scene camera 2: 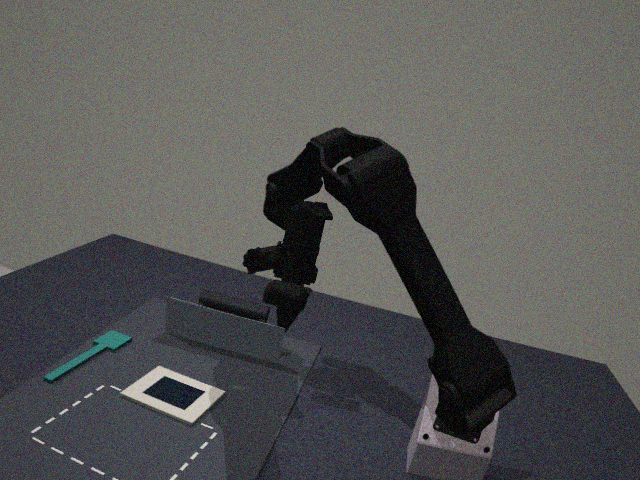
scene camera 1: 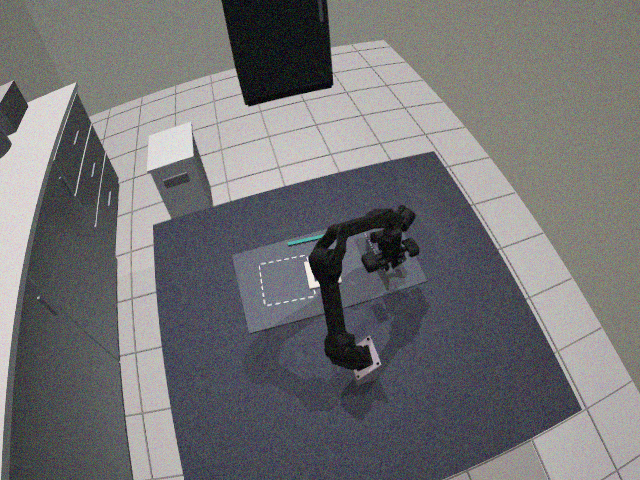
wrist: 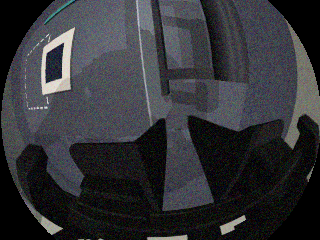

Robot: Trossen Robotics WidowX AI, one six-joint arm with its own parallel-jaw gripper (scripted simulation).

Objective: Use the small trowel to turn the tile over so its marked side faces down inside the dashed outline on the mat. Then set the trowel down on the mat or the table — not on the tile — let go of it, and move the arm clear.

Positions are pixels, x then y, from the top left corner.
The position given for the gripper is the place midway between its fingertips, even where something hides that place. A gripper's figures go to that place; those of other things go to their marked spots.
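A tile (scene camera 2: 185, 399) sits 85 cm from the lens, while the gripper (scene camera 2: 282, 331) is 101 cm from the lens.
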